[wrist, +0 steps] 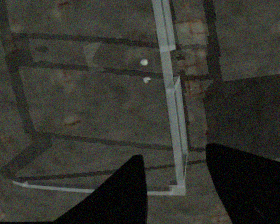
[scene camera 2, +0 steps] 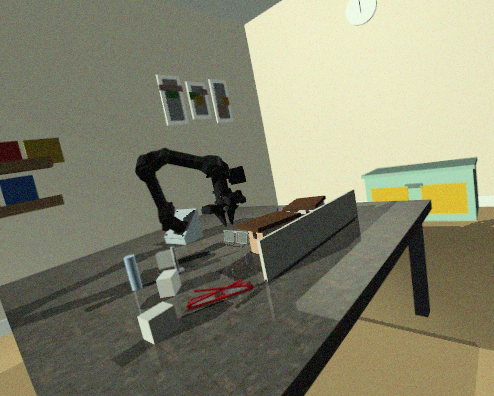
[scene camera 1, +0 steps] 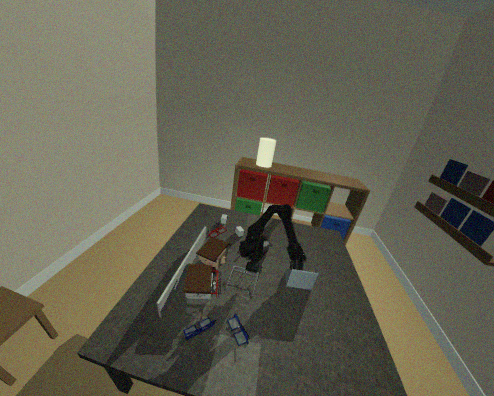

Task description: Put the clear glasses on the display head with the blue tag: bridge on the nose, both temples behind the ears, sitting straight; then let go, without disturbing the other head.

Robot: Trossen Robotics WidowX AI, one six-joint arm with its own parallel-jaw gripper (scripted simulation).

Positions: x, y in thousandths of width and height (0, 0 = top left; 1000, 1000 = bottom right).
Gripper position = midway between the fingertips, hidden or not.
In view: my gripper (scene camera 2: 463, 569).
My gripper shows as well in the wrist view (wrist: 627, 712).
